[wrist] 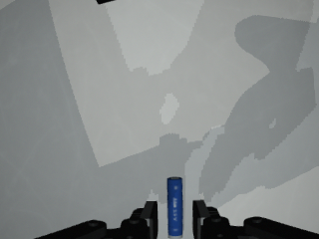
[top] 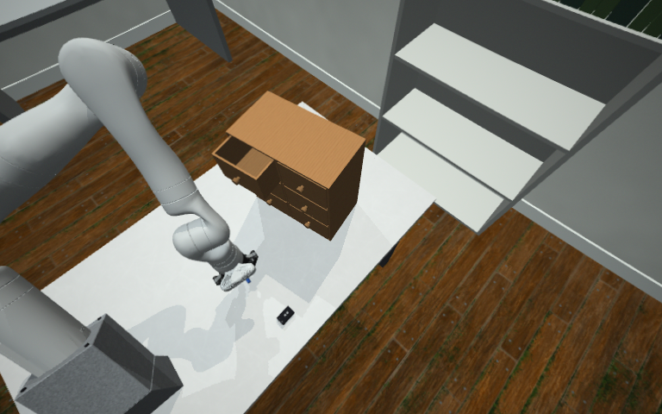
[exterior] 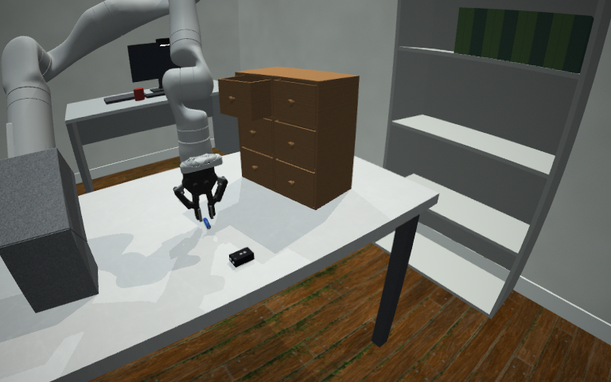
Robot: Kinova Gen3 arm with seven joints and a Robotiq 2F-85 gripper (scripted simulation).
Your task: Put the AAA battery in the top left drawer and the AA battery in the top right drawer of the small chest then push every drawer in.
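Right now the blue AAA battery is 3 cm below my hand. Also, from my hand: black box 17 cm to the right, 3 cm below, 2 cm behind; black AA battery 15 cm to the left, 3 cm below.
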